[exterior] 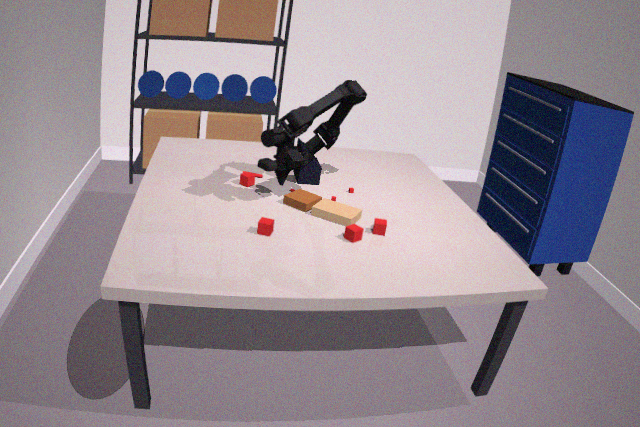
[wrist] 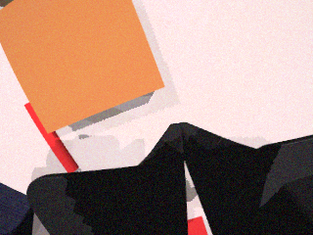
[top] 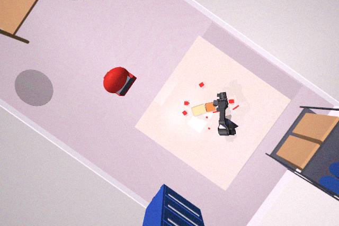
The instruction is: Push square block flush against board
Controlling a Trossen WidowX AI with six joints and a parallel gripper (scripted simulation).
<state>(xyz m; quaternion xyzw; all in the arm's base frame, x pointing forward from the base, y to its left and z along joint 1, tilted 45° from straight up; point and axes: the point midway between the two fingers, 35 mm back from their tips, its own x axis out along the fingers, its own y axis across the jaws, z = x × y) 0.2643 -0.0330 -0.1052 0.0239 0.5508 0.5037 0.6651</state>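
The orange square block is 8 cm to the left of my gripper tip and 5 cm below it. The rest, counted from my gripper tip: pale tan board (8 cm ahead, 20 cm to the left, 5 cm below).
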